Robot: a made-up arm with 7 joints. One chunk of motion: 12 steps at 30 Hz.
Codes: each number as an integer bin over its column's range. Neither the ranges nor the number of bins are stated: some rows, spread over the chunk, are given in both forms.
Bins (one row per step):
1: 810 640 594 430 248 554
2: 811 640 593 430 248 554
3: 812 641 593 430 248 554
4: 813 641 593 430 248 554
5: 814 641 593 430 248 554
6: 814 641 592 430 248 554
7: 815 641 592 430 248 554
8: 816 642 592 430 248 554
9: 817 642 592 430 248 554
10: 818 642 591 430 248 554
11: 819 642 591 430 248 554
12: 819 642 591 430 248 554
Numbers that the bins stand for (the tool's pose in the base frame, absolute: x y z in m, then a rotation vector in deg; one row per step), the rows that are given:
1: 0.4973 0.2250 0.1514 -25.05 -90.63 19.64
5: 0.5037 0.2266 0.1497 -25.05 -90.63 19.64
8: 0.5069 0.2282 0.1481 -25.05 -90.63 19.64
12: 0.5117 0.2282 0.1465 -25.05 -90.63 19.64
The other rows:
2: 0.4989 0.2250 0.1497 -25.05 -90.63 19.64
3: 0.5005 0.2266 0.1497 -25.05 -90.63 19.64
4: 0.5021 0.2266 0.1497 -25.05 -90.63 19.64
6: 0.5037 0.2266 0.1481 -25.05 -90.63 19.64
7: 0.5053 0.2266 0.1481 -25.05 -90.63 19.64
9: 0.5085 0.2282 0.1481 -25.05 -90.63 19.64
10: 0.5101 0.2282 0.1465 -25.05 -90.63 19.64
11: 0.5117 0.2282 0.1465 -25.05 -90.63 19.64

